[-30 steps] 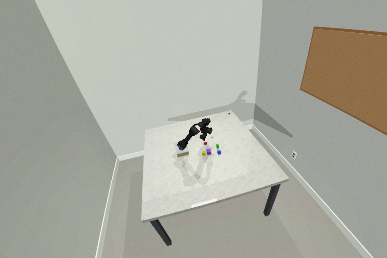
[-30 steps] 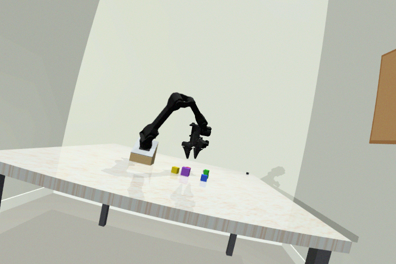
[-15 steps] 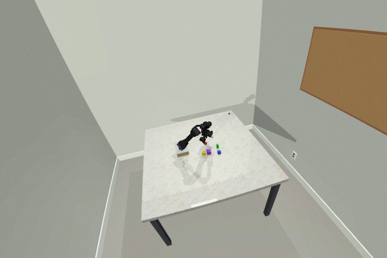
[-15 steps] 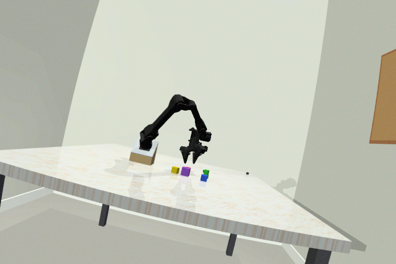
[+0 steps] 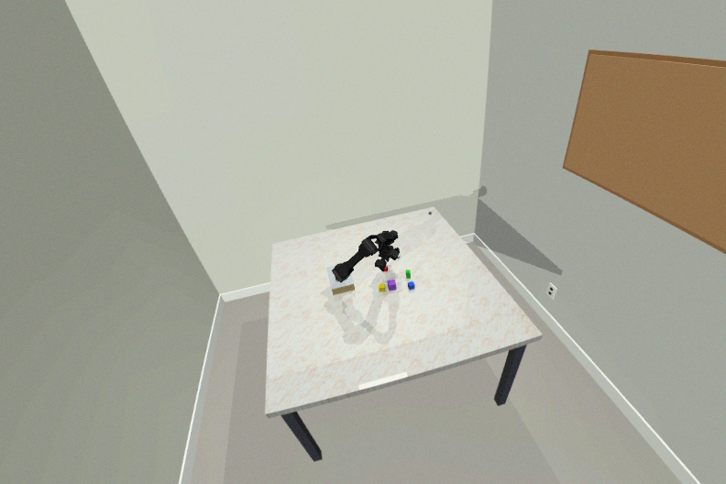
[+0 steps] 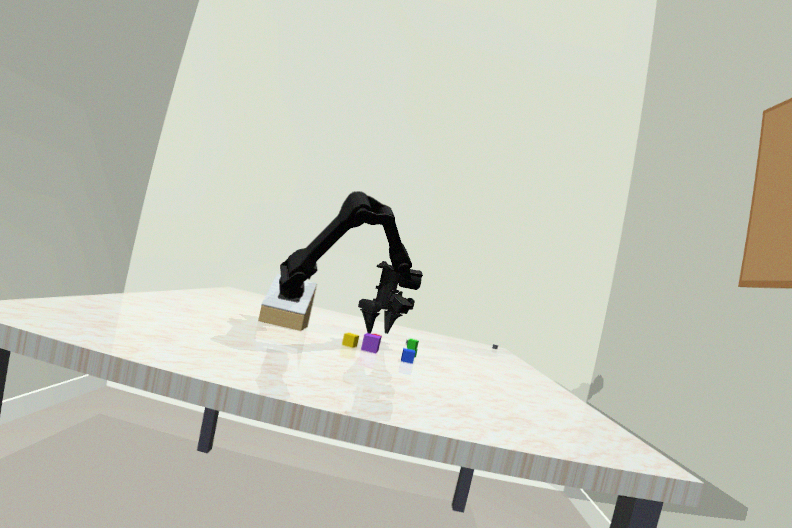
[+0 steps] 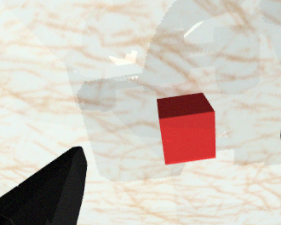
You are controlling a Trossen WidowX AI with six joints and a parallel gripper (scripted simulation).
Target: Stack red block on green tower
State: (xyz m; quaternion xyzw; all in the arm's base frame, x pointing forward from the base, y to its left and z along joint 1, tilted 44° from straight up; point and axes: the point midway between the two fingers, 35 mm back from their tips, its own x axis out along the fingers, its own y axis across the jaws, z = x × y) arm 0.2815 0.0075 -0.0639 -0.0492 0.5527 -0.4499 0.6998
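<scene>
My gripper tip is now 2 cm above the red block. Also, from my gripper tip: small white cube 11 cm ahead, 8 cm to the left, 2 cm below; then yellow block 15 cm to the right, 7 cm behind, 1 cm below; then purple block 16 cm to the right, 1 cm below, 1 cm behind.
</scene>
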